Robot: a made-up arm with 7 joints.
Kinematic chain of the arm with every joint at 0, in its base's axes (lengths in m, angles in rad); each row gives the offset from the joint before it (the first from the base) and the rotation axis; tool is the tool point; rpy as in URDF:
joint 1: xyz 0 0 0.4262 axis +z
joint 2: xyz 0 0 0 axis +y
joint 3: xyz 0 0 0.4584 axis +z
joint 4: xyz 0.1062 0 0 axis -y
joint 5: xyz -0.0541 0 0.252 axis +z
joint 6: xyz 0 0 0 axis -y
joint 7: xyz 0.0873 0 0 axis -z
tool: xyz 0 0 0 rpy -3.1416 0 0
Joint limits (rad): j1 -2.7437..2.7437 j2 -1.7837..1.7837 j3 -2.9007..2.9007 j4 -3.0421..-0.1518 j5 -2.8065..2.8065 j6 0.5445..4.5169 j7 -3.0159..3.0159
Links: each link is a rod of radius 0.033 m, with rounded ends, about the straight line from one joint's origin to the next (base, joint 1, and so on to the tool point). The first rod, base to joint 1, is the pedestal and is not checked.
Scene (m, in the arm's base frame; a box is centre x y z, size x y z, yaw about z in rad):
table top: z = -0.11
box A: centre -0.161 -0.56 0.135 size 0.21 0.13 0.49 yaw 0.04
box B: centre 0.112 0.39 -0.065 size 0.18 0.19 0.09 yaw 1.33
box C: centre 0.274 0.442 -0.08 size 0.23 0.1 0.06 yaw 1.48
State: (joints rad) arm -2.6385 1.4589 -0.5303 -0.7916 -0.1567 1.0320 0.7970
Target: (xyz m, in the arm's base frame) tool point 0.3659 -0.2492 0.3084
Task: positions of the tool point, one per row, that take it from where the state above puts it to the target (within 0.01 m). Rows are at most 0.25 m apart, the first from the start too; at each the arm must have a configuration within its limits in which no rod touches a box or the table.
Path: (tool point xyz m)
1: -0.6627 -0.3653 0.3706
2: -0.5518 -0.4942 0.5155
3: -0.4099 -0.5643 0.6505
4: -0.2679 -0.5718 0.7692
5: -0.1534 -0.5281 0.8660
6: -0.0845 -0.4558 0.9366
7: 0.0338 -0.5391 0.8035
8: 0.1427 -0.5639 0.6534
9: 0.2339 -0.5316 0.5108
10: 0.3022 -0.4542 0.3980
11: 0.3461 -0.3522 0.3296
12: 0.3659 -0.2492 0.3084

